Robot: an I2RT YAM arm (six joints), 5 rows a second.
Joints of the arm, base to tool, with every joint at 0 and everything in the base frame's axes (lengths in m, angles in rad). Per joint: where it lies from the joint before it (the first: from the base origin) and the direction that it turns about. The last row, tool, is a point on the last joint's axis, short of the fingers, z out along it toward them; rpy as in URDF.
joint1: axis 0 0 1 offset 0 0 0.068
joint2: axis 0 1 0 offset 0.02 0.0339 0.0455
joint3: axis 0 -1 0 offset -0.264 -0.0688 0
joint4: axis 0 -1 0 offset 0.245 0.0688 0.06
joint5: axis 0 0 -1 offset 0.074 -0.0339 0.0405
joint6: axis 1 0 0 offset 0.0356 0 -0.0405
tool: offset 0 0 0 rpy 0 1.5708 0
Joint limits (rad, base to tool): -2.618..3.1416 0..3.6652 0..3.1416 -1.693..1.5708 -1.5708..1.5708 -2.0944..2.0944
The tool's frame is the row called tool.
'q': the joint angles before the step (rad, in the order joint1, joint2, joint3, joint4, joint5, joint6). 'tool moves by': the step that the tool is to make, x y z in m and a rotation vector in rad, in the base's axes. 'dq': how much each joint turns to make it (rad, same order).
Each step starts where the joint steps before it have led.
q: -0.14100 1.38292 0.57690 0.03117 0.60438 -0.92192
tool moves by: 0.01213 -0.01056 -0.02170 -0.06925 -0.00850 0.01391
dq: -0.03097 0.12644 -0.03116 0.23267 0.01190 -0.09742
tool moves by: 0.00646 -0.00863 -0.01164 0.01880 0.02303 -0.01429
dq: -0.02853 0.07246 0.01969 0.02566 -0.02006 0.00174
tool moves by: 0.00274 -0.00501 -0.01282 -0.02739 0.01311 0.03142
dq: -0.01719 0.06409 -0.01781 0.11080 -0.01750 -0.06501
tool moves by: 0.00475 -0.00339 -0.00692 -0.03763 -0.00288 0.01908
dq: -0.00770 0.05223 -0.00304 0.09575 0.00176 -0.05366
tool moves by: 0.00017 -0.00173 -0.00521 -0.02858 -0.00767 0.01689
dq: -0.00596 0.03059 -0.01678 0.08393 -0.00277 -0.04132
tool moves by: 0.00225 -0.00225 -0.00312 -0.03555 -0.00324 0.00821
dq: -0.00485 0.03070 -0.00315 0.06844 0.00845 -0.04222
